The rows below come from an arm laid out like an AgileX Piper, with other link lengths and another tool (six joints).
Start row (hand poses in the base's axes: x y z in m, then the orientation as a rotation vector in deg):
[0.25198 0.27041 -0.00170 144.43 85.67 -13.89]
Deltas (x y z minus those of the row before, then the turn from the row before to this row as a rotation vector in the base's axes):
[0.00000 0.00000 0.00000 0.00 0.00 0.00]
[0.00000 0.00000 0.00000 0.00 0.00 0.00]
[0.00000 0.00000 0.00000 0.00 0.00 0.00]
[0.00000 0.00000 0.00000 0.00 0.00 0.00]
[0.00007 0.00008 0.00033 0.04 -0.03 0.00]
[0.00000 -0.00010 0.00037 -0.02 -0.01 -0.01]
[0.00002 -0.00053 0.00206 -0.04 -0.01 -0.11]
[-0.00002 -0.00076 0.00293 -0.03 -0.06 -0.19]
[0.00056 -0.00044 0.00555 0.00 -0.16 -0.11]
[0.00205 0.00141 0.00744 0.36 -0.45 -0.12]
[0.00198 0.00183 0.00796 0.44 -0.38 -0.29]
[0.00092 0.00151 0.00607 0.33 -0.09 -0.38]
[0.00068 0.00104 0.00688 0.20 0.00 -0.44]
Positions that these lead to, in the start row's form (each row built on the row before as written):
[0.25198 0.27041 -0.00170 144.43 85.67 -13.89]
[0.25198 0.27041 -0.00170 144.43 85.67 -13.89]
[0.25198 0.27041 -0.00170 144.43 85.67 -13.89]
[0.25198 0.27041 -0.00170 144.43 85.67 -13.89]
[0.25205 0.27049 -0.00137 144.45 85.68 -13.82]
[0.25205 0.27039 -0.00100 144.44 85.65 -13.82]
[0.25207 0.26986 0.00106 144.50 85.49 -13.85]
[0.25205 0.26910 0.00399 144.61 85.22 -13.82]
[0.25261 0.26866 0.00954 144.66 85.03 -13.63]
[0.25466 0.27007 0.01698 144.92 84.89 -12.82]
[0.25664 0.27190 0.02494 145.39 84.60 -12.07]
[0.25756 0.27341 0.03101 145.92 84.25 -11.78]
[0.25824 0.27445 0.03789 146.42 83.80 -11.71]

